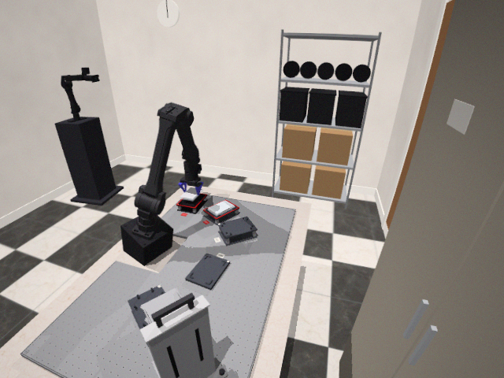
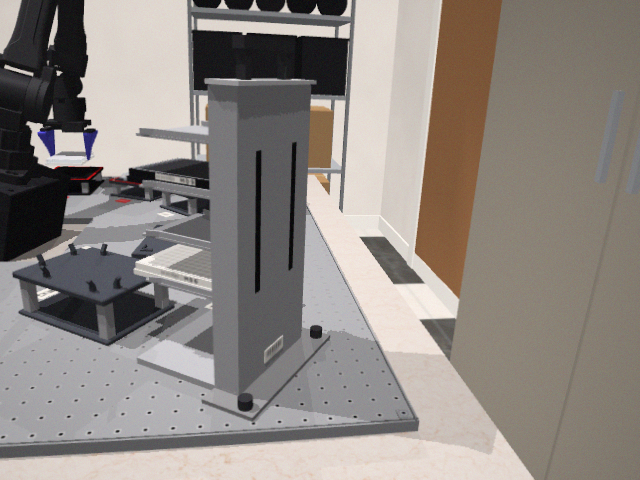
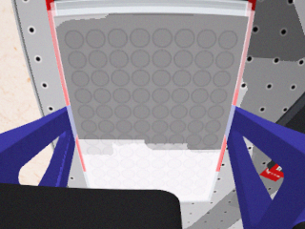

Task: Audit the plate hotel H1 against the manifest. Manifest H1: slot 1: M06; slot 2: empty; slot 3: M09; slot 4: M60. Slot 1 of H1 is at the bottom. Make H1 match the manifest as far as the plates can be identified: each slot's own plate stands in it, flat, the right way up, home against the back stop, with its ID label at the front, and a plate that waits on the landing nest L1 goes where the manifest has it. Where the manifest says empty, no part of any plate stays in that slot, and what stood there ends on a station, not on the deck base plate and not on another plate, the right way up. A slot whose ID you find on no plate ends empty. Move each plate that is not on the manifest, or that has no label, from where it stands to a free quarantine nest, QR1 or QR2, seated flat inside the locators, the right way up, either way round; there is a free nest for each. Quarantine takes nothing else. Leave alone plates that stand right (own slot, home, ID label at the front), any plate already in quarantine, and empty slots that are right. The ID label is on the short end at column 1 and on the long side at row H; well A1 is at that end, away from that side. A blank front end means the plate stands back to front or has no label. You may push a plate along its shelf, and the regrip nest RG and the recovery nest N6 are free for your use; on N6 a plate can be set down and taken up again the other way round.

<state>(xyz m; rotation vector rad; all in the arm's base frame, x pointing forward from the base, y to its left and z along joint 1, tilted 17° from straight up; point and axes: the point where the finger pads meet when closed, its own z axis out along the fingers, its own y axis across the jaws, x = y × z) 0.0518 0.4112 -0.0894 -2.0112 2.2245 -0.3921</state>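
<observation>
Now: the red-edged nest 5 cm below my hand. From my hand the other things lie so: black plate: 28 cm ahead, 86 cm to the right, 13 cm above; white plate: 28 cm ahead, 86 cm to the right, 2 cm above; H1 tag: 30 cm ahead, 75 cm to the right, 8 cm below.
</observation>
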